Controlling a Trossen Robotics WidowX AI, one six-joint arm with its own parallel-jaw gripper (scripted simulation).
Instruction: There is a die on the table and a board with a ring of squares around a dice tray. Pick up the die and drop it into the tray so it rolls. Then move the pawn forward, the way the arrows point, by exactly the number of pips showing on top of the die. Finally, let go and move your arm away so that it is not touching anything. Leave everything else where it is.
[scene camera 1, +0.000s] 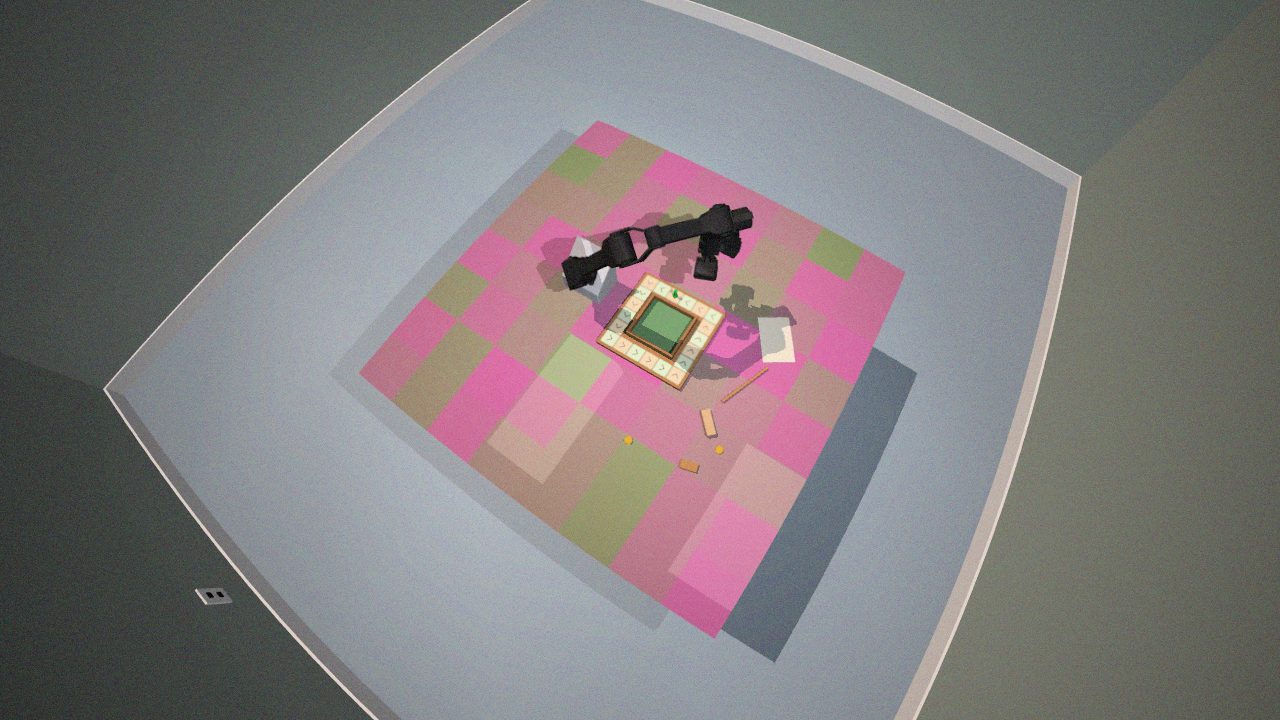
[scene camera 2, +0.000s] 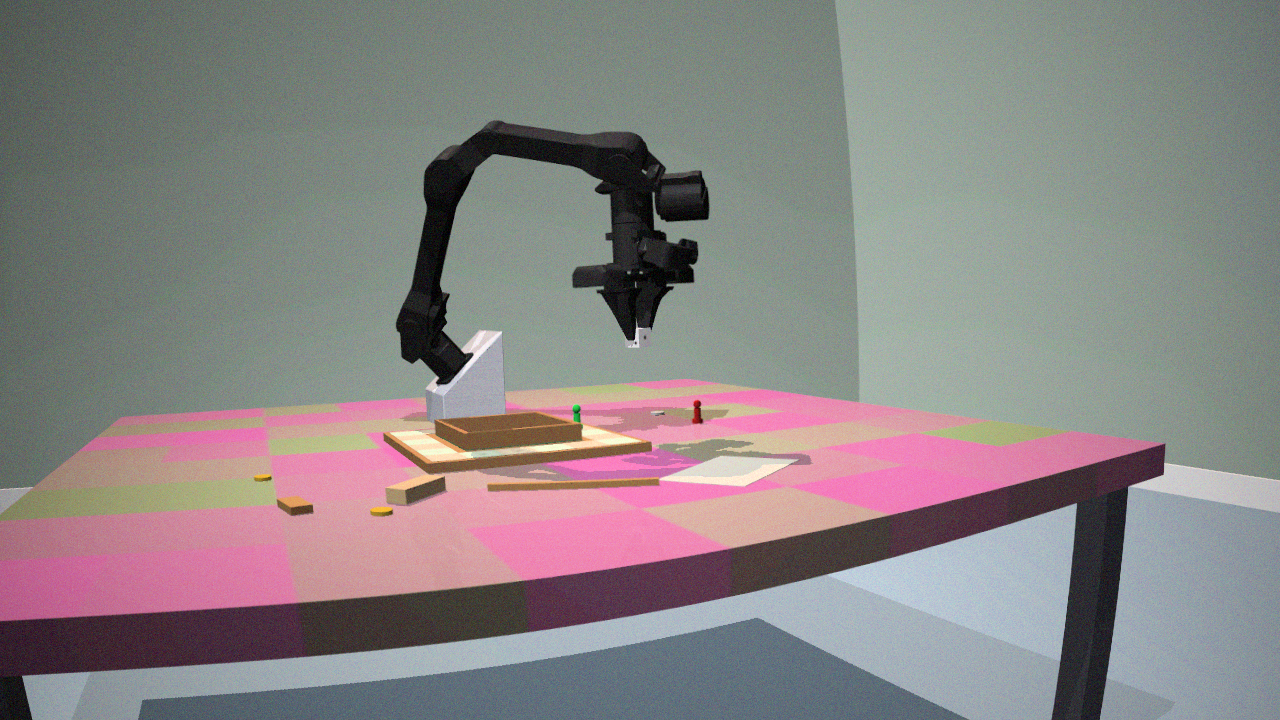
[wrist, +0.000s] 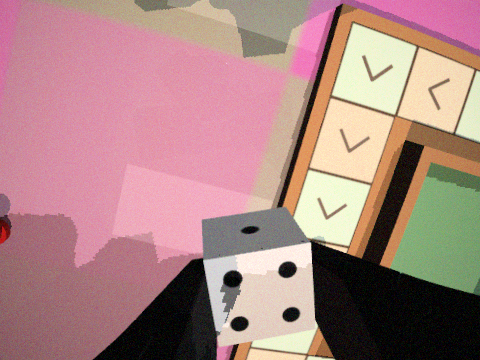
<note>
My gripper (scene camera 2: 638, 339) carries a white die (wrist: 259, 269). I also see a white sheet (scene camera 2: 728, 471), a thin wooden stick (scene camera 2: 577, 484) and an arrow square (wrist: 380, 76).
The white sheet shows as well in scene camera 1 (scene camera 1: 775, 334). My gripper shows as well in scene camera 1 (scene camera 1: 705, 265) and in the wrist view (wrist: 253, 265). Scene camera 1 does not show the white die, which is hidden by my gripper. The wrist view misses the white sheet: it is out of frame.
</note>
